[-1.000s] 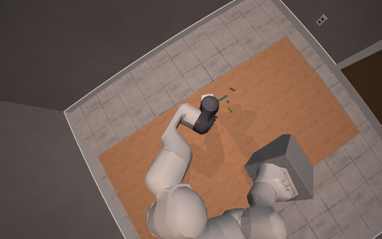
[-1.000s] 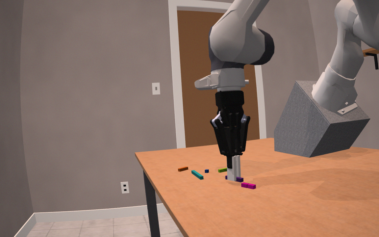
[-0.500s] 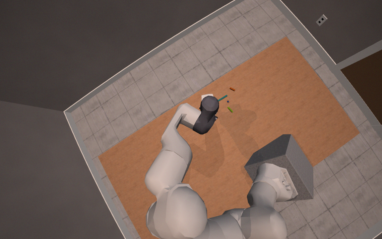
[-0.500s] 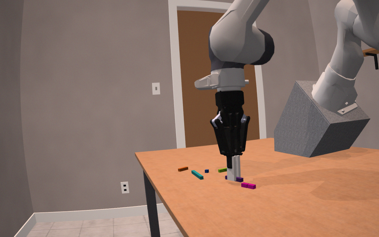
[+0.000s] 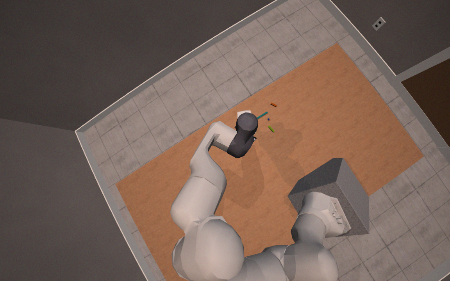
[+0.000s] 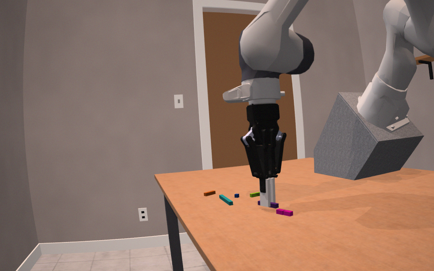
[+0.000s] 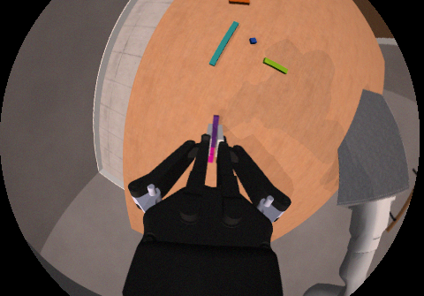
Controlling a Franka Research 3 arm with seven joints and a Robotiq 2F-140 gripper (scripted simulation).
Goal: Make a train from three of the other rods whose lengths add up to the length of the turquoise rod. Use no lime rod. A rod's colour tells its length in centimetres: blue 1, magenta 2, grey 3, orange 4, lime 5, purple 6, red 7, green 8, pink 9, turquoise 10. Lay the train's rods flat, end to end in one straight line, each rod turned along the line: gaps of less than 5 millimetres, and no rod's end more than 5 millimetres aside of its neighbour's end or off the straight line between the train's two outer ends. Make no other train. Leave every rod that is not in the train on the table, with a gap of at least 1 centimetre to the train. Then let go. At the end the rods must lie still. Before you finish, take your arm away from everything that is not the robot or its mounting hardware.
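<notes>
The purple rod is 3 cm below my hand. Also, from my hand: lime rod 16 cm to the right, 5 cm behind, 4 cm below; then blue cube 19 cm to the right, 4 cm below; then turquoise rod 16 cm to the right, 5 cm ahead, 4 cm below.
</notes>
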